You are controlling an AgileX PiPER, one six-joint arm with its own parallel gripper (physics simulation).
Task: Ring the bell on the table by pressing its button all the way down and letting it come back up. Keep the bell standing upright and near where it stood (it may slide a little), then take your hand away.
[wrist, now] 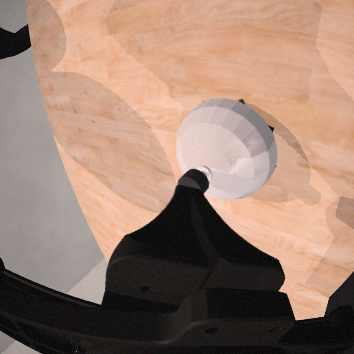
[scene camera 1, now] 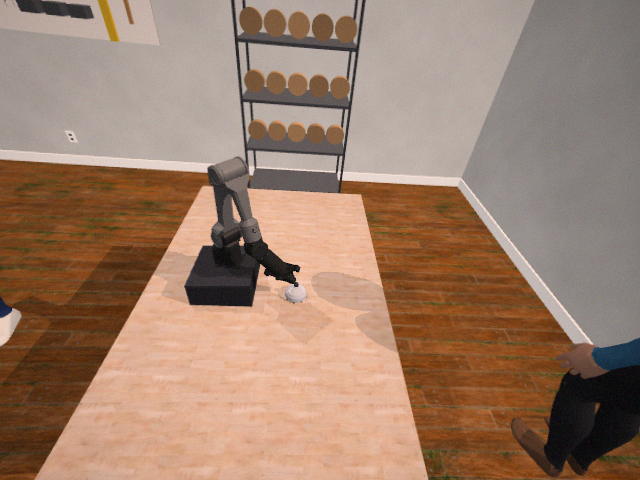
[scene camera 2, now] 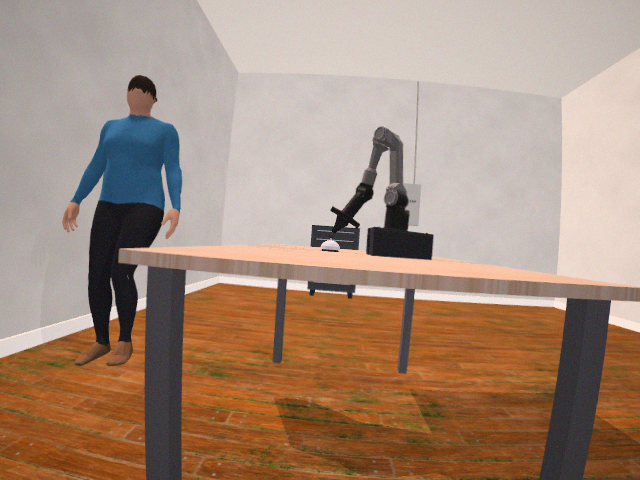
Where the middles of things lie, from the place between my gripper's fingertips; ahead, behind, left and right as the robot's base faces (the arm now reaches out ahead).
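There is the domed bell (wrist: pixel 231 142), which I see 10 mm to the left of my hand, 10 mm ahead of it and 50 mm below it.
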